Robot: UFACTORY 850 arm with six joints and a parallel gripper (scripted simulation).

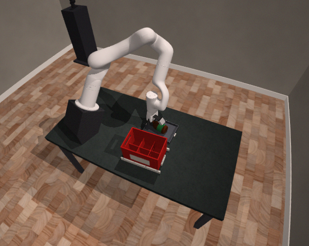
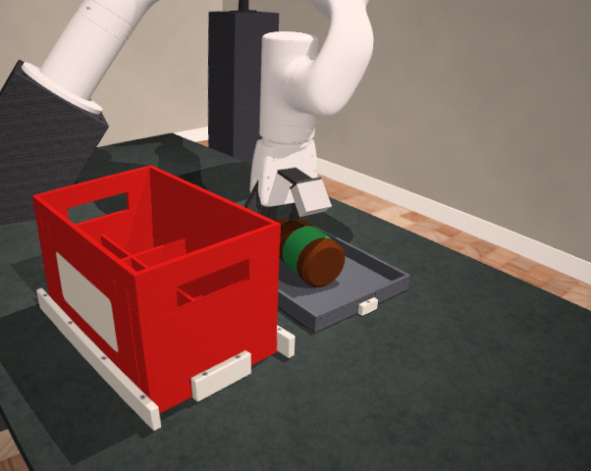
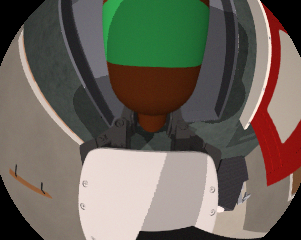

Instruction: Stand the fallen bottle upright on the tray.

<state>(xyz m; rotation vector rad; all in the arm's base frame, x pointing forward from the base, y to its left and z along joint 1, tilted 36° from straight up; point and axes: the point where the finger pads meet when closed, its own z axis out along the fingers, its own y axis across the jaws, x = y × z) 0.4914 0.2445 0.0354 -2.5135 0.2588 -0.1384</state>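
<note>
Right now my hand is 50 mm short of the brown bottle and 10 mm to the left of it. The rest, counted from my hand: grey shallow tray 80 mm ahead, 10 mm to the right, 30 mm below; then red crate 90 mm ahead, 280 mm to the right, 40 mm above.
</note>
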